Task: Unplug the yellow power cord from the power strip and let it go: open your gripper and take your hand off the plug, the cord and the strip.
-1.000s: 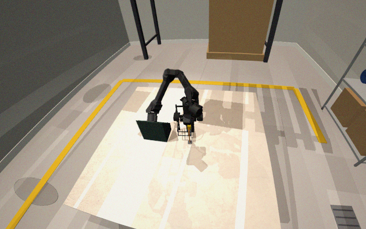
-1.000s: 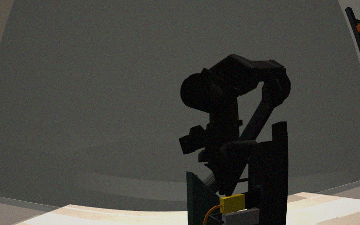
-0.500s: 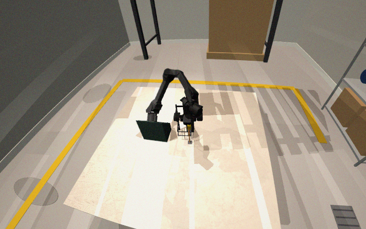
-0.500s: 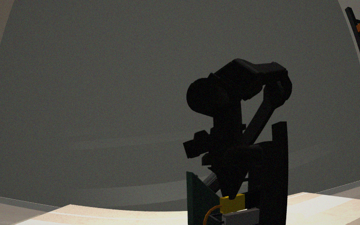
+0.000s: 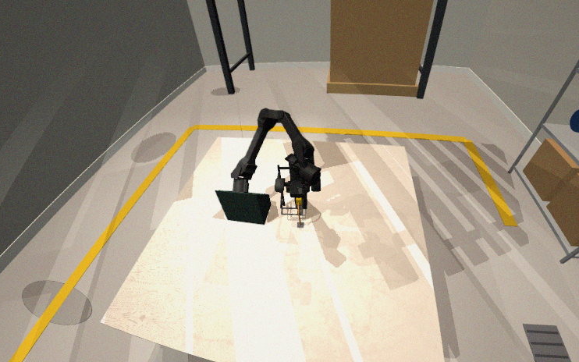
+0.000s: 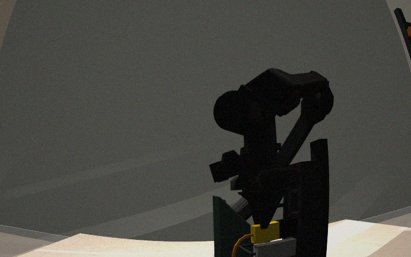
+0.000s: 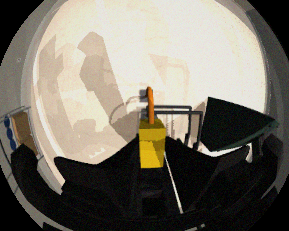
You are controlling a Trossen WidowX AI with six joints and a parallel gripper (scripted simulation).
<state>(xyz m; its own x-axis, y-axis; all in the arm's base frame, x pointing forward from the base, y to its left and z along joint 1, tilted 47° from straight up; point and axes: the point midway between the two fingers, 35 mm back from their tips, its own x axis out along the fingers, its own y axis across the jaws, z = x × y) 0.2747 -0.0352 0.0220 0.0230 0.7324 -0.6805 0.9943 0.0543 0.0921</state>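
Right now the yellow plug is 3 cm to the left of my gripper tip and 1 cm behind it.
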